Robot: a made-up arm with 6 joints. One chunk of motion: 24 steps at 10 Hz.
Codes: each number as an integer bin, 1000 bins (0 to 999) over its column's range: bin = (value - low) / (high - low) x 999, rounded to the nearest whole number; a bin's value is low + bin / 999 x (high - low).
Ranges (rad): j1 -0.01..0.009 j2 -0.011..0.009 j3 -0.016..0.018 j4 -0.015..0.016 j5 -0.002..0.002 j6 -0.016..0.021
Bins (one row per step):
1: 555 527 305 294 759 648
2: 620 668 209 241 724 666
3: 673 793 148 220 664 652
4: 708 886 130 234 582 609
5: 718 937 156 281 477 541
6: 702 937 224 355 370 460
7: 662 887 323 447 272 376
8: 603 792 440 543 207 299
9: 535 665 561 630 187 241
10: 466 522 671 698 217 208
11: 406 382 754 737 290 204
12: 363 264 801 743 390 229
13: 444 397 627 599 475 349
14: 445 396 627 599 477 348
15: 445 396 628 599 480 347
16: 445 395 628 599 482 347
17: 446 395 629 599 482 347
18: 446 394 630 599 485 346
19: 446 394 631 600 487 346
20: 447 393 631 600 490 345
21: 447 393 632 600 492 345
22: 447 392 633 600 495 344
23: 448 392 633 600 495 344
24: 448 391 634 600 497 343
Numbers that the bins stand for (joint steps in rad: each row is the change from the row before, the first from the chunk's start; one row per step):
1: 0.00056 -0.00045 -0.00562 -0.00588 0.00104 0.00800
2: 0.00179 0.00237 -0.00889 -0.00752 0.00090 0.00867
3: 0.00280 0.00488 -0.01096 -0.00817 0.00066 0.00815
4: 0.00347 0.00674 -0.01158 -0.00774 0.00033 0.00656
5: 0.00366 0.00776 -0.01069 -0.00628 -0.00009 0.00404
6: 0.00335 0.00776 -0.00838 -0.00398 -0.00052 0.00104
7: 0.00259 0.00676 -0.00501 -0.00113 -0.00091 -0.00207
8: 0.00147 0.00486 -0.00103 0.00185 -0.00117 -0.00493
9: 0.00018 0.00231 0.00309 0.00455 -0.00125 -0.00707
10: -0.00114 -0.00055 0.00684 0.00666 -0.00113 -0.00830
11: -0.00228 -0.00335 0.00966 0.00787 -0.00084 -0.00844
12: -0.00310 -0.00571 0.01126 0.00806 -0.00044 -0.00752
13: -0.00156 -0.00305 0.00534 0.00359 -0.00010 -0.00307
14: -0.00154 -0.00307 0.00534 0.00359 -0.00009 -0.00311
15: -0.00154 -0.00307 0.00537 0.00359 -0.00008 -0.00315
16: -0.00154 -0.00309 0.00537 0.00359 -0.00007 -0.00315
17: -0.00152 -0.00309 0.00541 0.00359 -0.00007 -0.00315
18: -0.00152 -0.00311 0.00544 0.00359 -0.00006 -0.00319
19: -0.00152 -0.00311 0.00548 0.00362 -0.00005 -0.00319
20: -0.00150 -0.00313 0.00548 0.00362 -0.00004 -0.00322
21: -0.00150 -0.00313 0.00551 0.00362 -0.00003 -0.00322
22: -0.00150 -0.00315 0.00554 0.00362 -0.00002 -0.00326
23: -0.00148 -0.00315 0.00554 0.00362 -0.00002 -0.00326
24: -0.00148 -0.00317 0.00558 0.00362 -0.00001 -0.00330

